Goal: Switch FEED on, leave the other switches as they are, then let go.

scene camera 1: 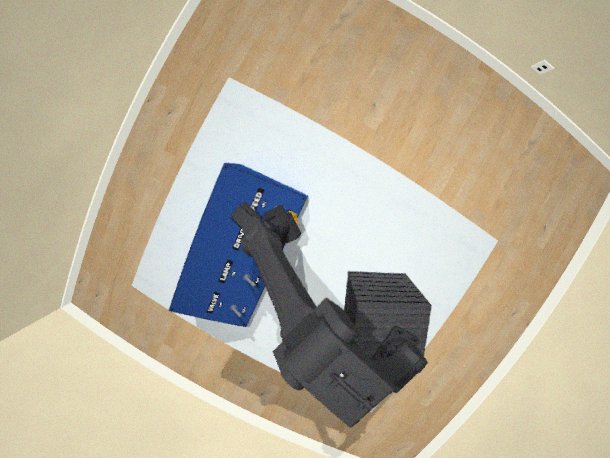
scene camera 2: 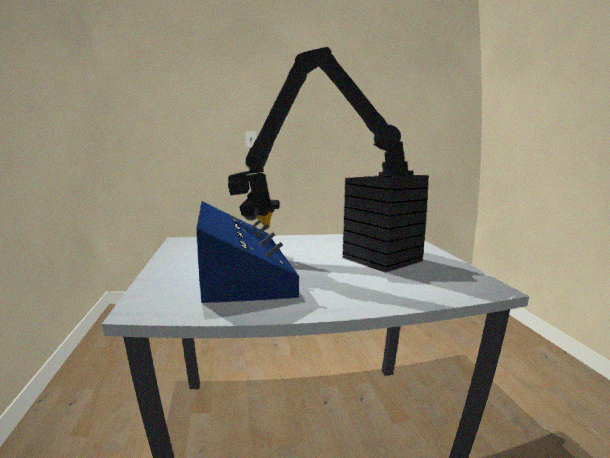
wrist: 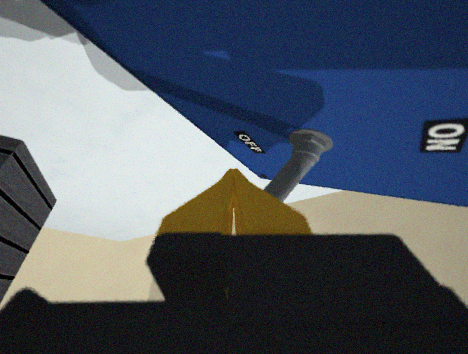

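Where they show: gripper, fingertip midpoint: point(scene camera 1: 294, 215) point(scene camera 2: 267, 228) point(wrist: 233, 176); arm's base, link origin: point(scene camera 1: 394, 349) point(scene camera 2: 395, 175).
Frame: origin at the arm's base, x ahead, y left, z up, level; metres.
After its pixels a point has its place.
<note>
The blue switch panel point(scene camera 1: 200, 250) @[x 0.604, y 0.069, z -0.120 m] point(scene camera 2: 245, 280) @[x 0.501, y 0.297, z -0.239 m] point(wrist: 380, 100) @[x 0.493, y -0.113, z -0.186 m] slopes down toward the arm. The FEED label point(scene camera 1: 257, 200) @[x 0.529, y -0.137, z -0.167 m] is at its far end. The FEED lever point(wrist: 295, 167) @[x 0.459, y -0.134, z -0.184 m] leans toward the OFF label point(wrist: 249, 142) @[x 0.432, y -0.139, z -0.218 m], away from the ON label point(wrist: 444, 136) @[x 0.508, y -0.133, z -0.178 m]; its tip is hidden behind the yellow fingertips. My gripper point(scene camera 1: 294, 218) @[x 0.413, y -0.149, z -0.203 m] point(scene camera 2: 265, 220) @[x 0.413, y -0.149, z -0.203 m] point(wrist: 233, 176) @[x 0.413, y -0.149, z -0.203 m] is shut and empty, at the lever's OFF side; whether it touches the lever I cannot tell. The LAMP lever point(scene camera 1: 250, 280) @[x 0.432, y 0.095, z -0.179 m] and VALVE lever point(scene camera 1: 236, 311) @[x 0.423, y 0.217, z -0.179 m] lean toward OFF. The DRIVE lever is hidden under the arm in scene camera 1.
The panel stands on the white table point(scene camera 1: 390, 200) @[x 0.165, y -0.338, z -0.294 m] point(scene camera 2: 150, 280) @[x 0.788, y 0.135, z -0.294 m]. The black ribbed pedestal point(scene camera 1: 387, 290) @[x 0.071, y -0.106, z -0.119 m] point(scene camera 2: 385, 225) @[x 0.075, y 0.110, z -0.146 m] point(wrist: 20, 200) @[x 0.094, y -0.095, z -0.244 m] carries the arm on the other side of the table. The DRIVE label point(scene camera 1: 238, 239) @[x 0.524, y -0.006, z -0.165 m] is partly covered by the arm.
</note>
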